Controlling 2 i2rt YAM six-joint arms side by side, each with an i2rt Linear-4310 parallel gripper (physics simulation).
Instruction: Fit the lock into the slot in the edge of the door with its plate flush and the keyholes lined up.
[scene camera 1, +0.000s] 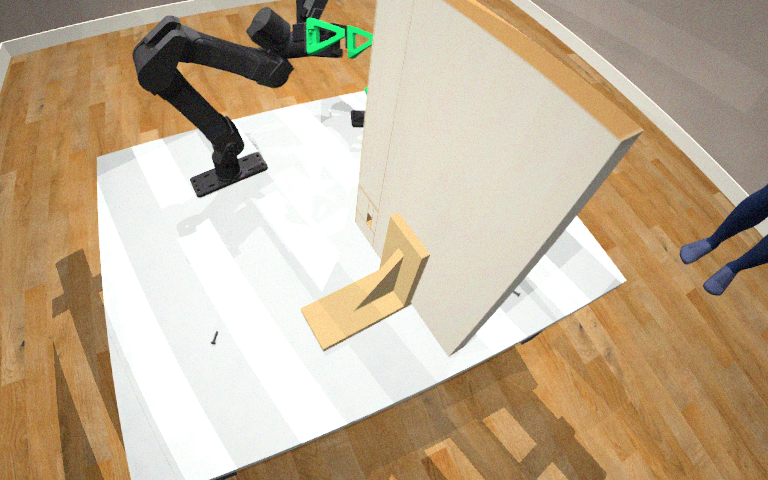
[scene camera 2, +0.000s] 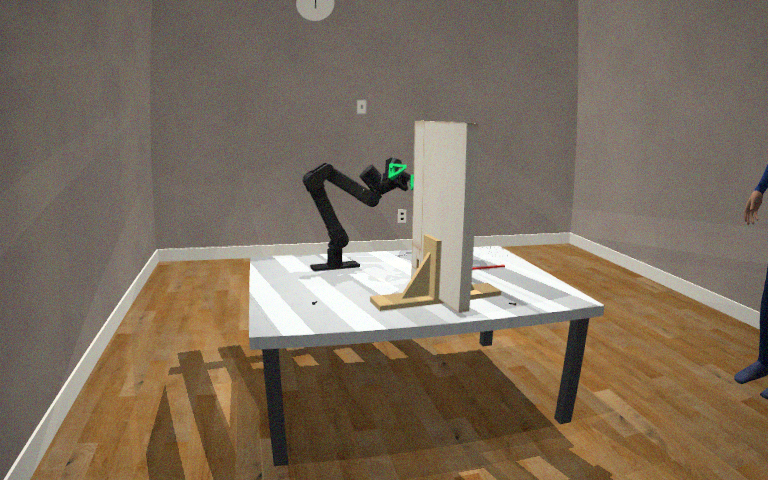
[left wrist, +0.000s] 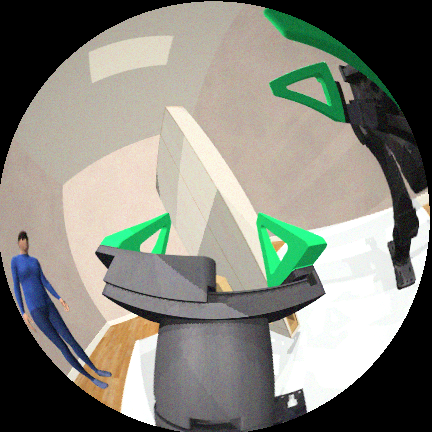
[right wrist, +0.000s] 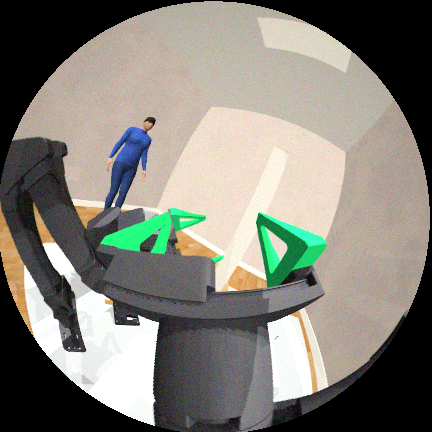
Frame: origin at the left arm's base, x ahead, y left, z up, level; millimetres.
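Seen in the pictures: left gripper, fingertip midpoint: (left wrist: 213, 217) (right wrist: 213, 235); right gripper, fingertip midpoint: (scene camera 1: 360, 36) (left wrist: 272, 70) (right wrist: 213, 216); right arm's base, link origin: (scene camera 1: 229, 174) (scene camera 2: 335, 267).
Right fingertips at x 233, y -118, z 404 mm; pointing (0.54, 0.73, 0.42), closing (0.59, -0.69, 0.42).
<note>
Pixels of each thing's top centre, then the offset from my right fingertips to it. "pt": a spot on its surface instead.
- tall cream door, top centre: (scene camera 1: 491, 22) (scene camera 2: 443, 121) (left wrist: 162, 158) (right wrist: 268, 172) dx +320, dy +98, dz +199 mm
- small square opening, surface spot: (scene camera 1: 369, 219) pt dx +196, dy +26, dz -327 mm
- red rod, top centre: (scene camera 2: 486, 266) dx -83, dy +310, dz -398 mm
The tall cream door (scene camera 1: 481, 147) (scene camera 2: 441, 181) (left wrist: 187, 215) (right wrist: 265, 200) stands upright on the table. A small square opening (scene camera 1: 369, 219) shows low in its face, near the edge. In the left wrist view a slot with a wood-coloured inside (left wrist: 292, 320) shows low in the edge, partly behind the left gripper. The lock does not show clearly in any view. My right gripper (scene camera 1: 352, 36) (scene camera 2: 407, 174) is open and empty, raised near the top part of the door's edge. My left gripper (left wrist: 213, 217) (right wrist: 213, 235) is open and empty, facing the door.
Wooden brackets (scene camera 1: 339, 322) (scene camera 2: 390, 301) brace the door on both sides. Small dark screws (scene camera 1: 214, 337) (scene camera 1: 515, 293) lie on the table (scene camera 1: 271, 396) (scene camera 2: 396, 335). A red rod (scene camera 2: 489, 267) lies behind the door. The two arms are close together. A person (left wrist: 31, 280) (right wrist: 131, 155) stands beyond.
</note>
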